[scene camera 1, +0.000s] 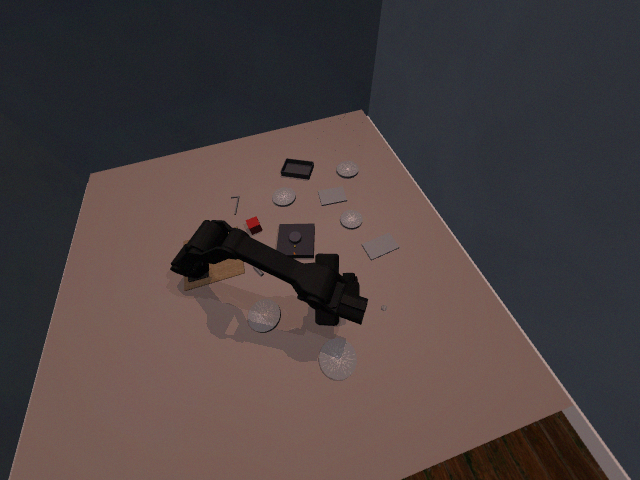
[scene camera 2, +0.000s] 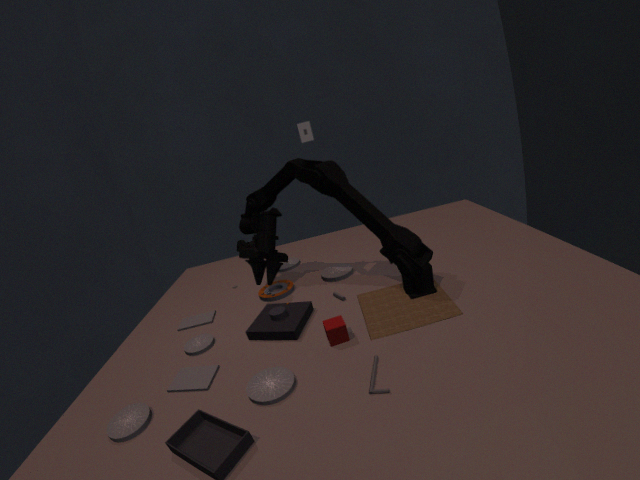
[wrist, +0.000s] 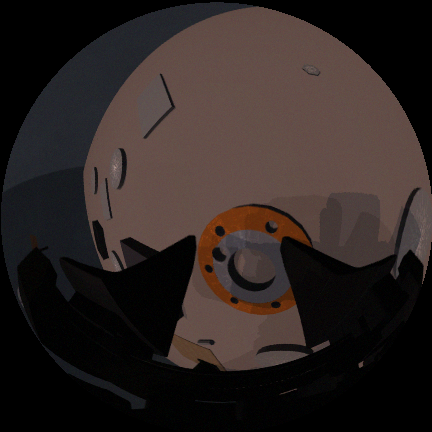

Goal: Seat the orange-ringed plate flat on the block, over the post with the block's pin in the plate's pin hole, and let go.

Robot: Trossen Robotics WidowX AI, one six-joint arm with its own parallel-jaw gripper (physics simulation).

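Places are measured from the arm's base along level axes (x ahead, y left, z up), in millimetres.
Pixels of known places: gripper, fingertip midpoint: (scene camera 2: 264,285) (wrist: 239,242); arm's base at its link origin: (scene camera 1: 198,271) (scene camera 2: 420,289) (wrist: 209,365).
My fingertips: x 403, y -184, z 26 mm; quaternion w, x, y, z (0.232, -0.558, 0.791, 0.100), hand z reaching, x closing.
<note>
For each thing: its middle in the pictures, then the offset to it from my fingertips. "*": a spot on its surface instead.
- orange-ringed plate at the middle of its body: (wrist: 252,267) (scene camera 2: 276,290) dx -31, dy +5, dz -23 mm
- dark square block at the middle of its body: (wrist: 144,281) (scene camera 2: 279,317) (scene camera 1: 295,239) dx -65, dy +192, dz -9 mm
- round post at a spot on its surface: (scene camera 2: 278,312) (scene camera 1: 293,234) * dx -69, dy +202, dz +11 mm
- red cube at the middle of its body: (scene camera 2: 335,330) (scene camera 1: 254,225) dx -194, dy +294, dz -9 mm
- black tray at the middle of its body: (scene camera 2: 208,442) (wrist: 99,239) (scene camera 1: 297,168) dx +22, dy +531, dz -16 mm
- L-shaped rod at the middle of its body: (scene camera 2: 381,373) (scene camera 1: 233,205) dx -260, dy +429, dz -26 mm
The orange-ringed plate (scene camera 2: 289,286) (wrist: 245,218) lies on the table beside the block, with a grey inner ring and a round centre hole; the arm hides it in scene camera 1. The dark square block (scene camera 1: 306,248) (scene camera 2: 290,324) (wrist: 134,247) bears a round post (scene camera 1: 294,237) (scene camera 2: 278,312), bare of any plate. Small yellow and orange marks show beside the post in scene camera 1; I cannot make out the pin clearly. My gripper (scene camera 2: 264,282) (wrist: 239,242) is open and empty, pointing down above the plate. In the wrist view its right fingertip overlaps the ring's right side.
A red cube (scene camera 1: 253,225) (scene camera 2: 336,330) stands near the block. A black tray (scene camera 1: 297,168) (scene camera 2: 209,444), grey discs (scene camera 1: 264,315) (scene camera 2: 270,384), flat grey rectangles (scene camera 1: 380,246) (scene camera 2: 194,377) and an L-shaped rod (scene camera 1: 236,204) (scene camera 2: 373,376) lie around. A wooden mat (scene camera 1: 227,269) (scene camera 2: 382,322) lies by the arm's base.
</note>
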